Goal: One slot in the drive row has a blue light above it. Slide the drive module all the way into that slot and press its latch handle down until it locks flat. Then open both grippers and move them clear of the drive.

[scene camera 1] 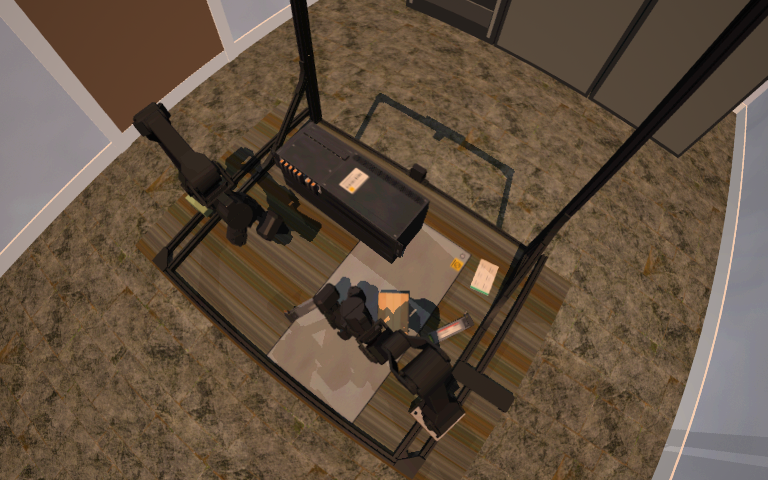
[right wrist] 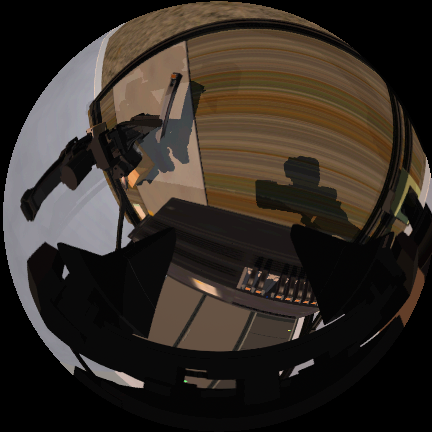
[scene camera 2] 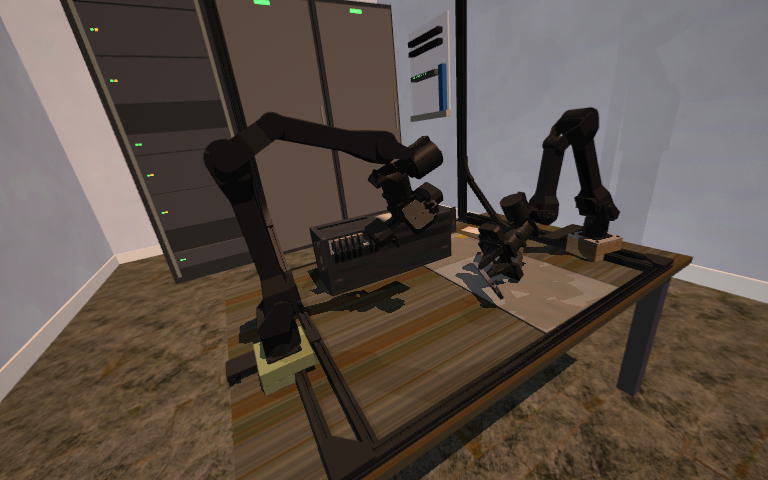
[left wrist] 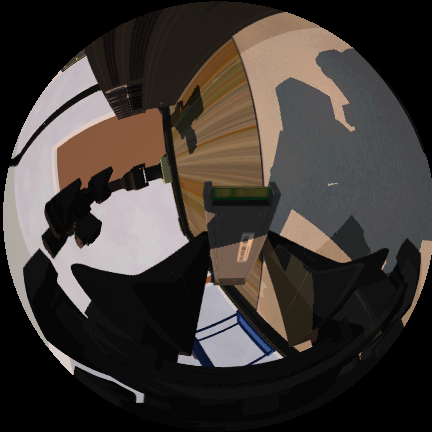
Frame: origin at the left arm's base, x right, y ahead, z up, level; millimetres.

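Seen in the pictures: left gripper, fingertip midpoint: [right wrist: 164, 119] [scene camera 2: 482, 273] [left wrist: 235, 236]; right gripper, fingertip midpoint: [right wrist: 235, 232] [scene camera 2: 411, 235] [left wrist: 97, 172]; left arm's base, link origin: [scene camera 1: 438, 413] [right wrist: 89, 139] [scene camera 2: 594, 235]; right arm's base, link origin: [scene camera 2: 282, 347] [left wrist: 160, 170].
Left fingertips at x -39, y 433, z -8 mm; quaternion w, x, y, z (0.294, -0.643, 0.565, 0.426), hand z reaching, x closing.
Offsets run from my left fingertips to a thing's top centre. "pt": to the spot under its first point. Level surfaces: height alone.
The drive module {dx -26, dy +6, dz +22 mm} [scene camera 1: 304, 309] [scene camera 2: 490, 284] [left wrist: 237, 225] [right wrist: 171, 100] is a slim grey bar with a green connector at one end and orange at the other. My left gripper [scene camera 1: 318, 306] [left wrist: 235, 236] is shut on it and holds it tilted above the mat, apart from the chassis. Its latch handle is mostly hidden. The dark drive chassis {dx +273, dy +189, dz +123 mm} [scene camera 1: 373, 203] [scene camera 2: 390, 263] [right wrist: 200, 225] has a row of orange-tipped drives {pt dx +174, dy +294, dz +106 mm} [scene camera 1: 297, 173] [scene camera 2: 348, 247] [right wrist: 280, 287] at one end. My right gripper [scene camera 2: 385, 233] [right wrist: 235, 232] is open and empty near the chassis. I cannot clearly make out the blue light.
A grey mat {dz -51 mm} [scene camera 1: 351, 396] [scene camera 2: 555, 308] lies beside the chassis. An orange-topped box {dx +128, dy -164, dz +9 mm} [scene camera 1: 393, 302], another slim module with a red-and-white label {dx +233, dy -292, dz -44 mm} [scene camera 1: 451, 329] and a white card {dx +420, dy -256, dz -52 mm} [scene camera 1: 484, 276] lie near the left arm. Black frame posts [scene camera 1: 307, 67] rise at the table's edges.
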